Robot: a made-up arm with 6 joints. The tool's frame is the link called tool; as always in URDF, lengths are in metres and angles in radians. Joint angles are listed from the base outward.
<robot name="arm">
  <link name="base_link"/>
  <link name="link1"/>
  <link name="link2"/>
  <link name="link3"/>
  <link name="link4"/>
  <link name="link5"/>
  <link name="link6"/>
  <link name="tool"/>
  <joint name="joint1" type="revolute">
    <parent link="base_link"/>
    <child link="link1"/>
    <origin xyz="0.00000 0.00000 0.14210" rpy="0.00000 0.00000 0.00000"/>
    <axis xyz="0 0 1"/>
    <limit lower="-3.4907" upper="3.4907"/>
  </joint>
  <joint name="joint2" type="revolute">
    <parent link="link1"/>
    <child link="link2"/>
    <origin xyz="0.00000 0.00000 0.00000" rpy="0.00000 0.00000 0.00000"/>
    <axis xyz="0 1 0"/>
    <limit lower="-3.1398" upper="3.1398"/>
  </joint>
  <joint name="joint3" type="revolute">
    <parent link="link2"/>
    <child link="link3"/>
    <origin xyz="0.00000 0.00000 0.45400" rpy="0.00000 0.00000 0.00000"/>
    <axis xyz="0 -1 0"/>
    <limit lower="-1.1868" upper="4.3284"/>
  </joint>
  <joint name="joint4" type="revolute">
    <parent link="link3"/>
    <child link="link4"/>
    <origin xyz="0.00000 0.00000 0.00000" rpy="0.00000 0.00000 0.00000"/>
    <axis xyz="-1 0 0"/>
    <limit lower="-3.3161" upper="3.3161"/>
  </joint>
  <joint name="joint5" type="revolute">
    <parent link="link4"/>
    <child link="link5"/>
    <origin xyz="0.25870 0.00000 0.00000" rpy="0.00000 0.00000 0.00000"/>
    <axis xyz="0 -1 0"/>
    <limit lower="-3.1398" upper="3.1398"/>
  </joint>
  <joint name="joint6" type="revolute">
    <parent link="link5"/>
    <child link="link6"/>
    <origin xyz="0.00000 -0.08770 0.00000" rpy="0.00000 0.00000 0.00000"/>
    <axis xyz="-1 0 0"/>
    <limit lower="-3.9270" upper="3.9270"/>
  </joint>
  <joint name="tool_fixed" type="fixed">
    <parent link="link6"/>
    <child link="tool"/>
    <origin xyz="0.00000 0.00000 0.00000" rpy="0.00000 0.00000 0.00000"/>
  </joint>
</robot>
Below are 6 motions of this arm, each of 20 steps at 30 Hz.
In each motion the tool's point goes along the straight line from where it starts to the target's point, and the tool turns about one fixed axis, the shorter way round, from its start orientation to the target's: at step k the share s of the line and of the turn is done. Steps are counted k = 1, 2, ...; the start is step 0. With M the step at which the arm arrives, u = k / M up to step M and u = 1 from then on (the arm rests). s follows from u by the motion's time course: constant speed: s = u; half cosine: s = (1 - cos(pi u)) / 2; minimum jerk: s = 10 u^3 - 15 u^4 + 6 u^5.
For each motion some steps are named. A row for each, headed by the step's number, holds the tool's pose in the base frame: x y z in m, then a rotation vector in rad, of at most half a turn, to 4 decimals.
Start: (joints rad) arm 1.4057 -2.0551 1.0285 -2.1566 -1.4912 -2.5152
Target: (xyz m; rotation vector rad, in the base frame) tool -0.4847 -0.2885 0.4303 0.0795 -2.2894 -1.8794
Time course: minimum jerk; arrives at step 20
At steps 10, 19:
10: -0.3202 -0.4637 0.2245 -0.4173 1.9922 2.2996
19: -0.4843 -0.2889 0.4298 0.0803 -2.2891 -1.8806

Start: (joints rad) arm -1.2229 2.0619 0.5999 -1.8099 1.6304 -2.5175
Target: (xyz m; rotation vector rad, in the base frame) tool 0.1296 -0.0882 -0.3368 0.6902 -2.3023 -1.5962
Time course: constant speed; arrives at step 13
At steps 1, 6, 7, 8, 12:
1: 0.1362 -0.2985 -0.3383 0.1881 -2.9380 -0.8586
6: 0.1334 -0.2109 -0.3377 0.4109 -2.7079 -1.1956
7: 0.1329 -0.1934 -0.3376 0.4533 -2.6555 -1.2580
8: 0.1323 -0.1758 -0.3374 0.4949 -2.6012 -1.3188
12: 0.1301 -0.1057 -0.3369 0.6529 -2.3655 -1.5443

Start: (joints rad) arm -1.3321 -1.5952 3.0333 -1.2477 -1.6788 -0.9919
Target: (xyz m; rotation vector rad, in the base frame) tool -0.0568 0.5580 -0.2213 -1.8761 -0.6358 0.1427
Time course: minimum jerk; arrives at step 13
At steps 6, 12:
6: -0.1153 0.5454 -0.1633 -1.9288 -0.6403 0.1759
12: -0.0572 0.5579 -0.2209 -1.8765 -0.6358 0.1429

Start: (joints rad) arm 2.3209 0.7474 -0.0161 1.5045 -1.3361 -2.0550
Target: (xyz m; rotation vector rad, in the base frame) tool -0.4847 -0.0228 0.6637 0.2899 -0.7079 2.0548
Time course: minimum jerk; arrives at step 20
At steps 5, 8, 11, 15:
5: -0.3862 0.3659 0.3909 -0.2781 0.0068 1.0239
8: -0.4097 0.2731 0.4560 -0.1593 -0.1527 1.2839
11: -0.4400 0.1536 0.5399 0.0086 -0.3681 1.6071
15: -0.4733 0.0221 0.6322 0.2142 -0.6188 1.9447

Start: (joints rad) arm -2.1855 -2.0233 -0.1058 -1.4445 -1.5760 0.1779
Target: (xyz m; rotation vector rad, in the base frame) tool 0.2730 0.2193 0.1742 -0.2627 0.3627 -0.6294
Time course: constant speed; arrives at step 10
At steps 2, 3, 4, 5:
2: 0.2386 0.3198 0.2080 -0.4623 0.1985 -0.7092
3: 0.2429 0.3072 0.2038 -0.4374 0.2193 -0.6996
4: 0.2472 0.2947 0.1996 -0.4125 0.2401 -0.6899
5: 0.2515 0.2821 0.1953 -0.3876 0.2607 -0.6801

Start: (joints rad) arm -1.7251 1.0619 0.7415 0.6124 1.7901 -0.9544
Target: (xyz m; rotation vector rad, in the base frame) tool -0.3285 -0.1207 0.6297 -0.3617 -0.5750 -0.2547
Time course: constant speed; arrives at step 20
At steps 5, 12, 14, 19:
5: -0.2111 -0.5095 0.4047 -0.4291 -0.8341 -0.3581
12: -0.2659 -0.3280 0.5097 -0.3980 -0.7131 -0.3098
14: -0.2816 -0.2762 0.5397 -0.3890 -0.6786 -0.2961
19: -0.3207 -0.1466 0.6147 -0.3663 -0.5923 -0.2616

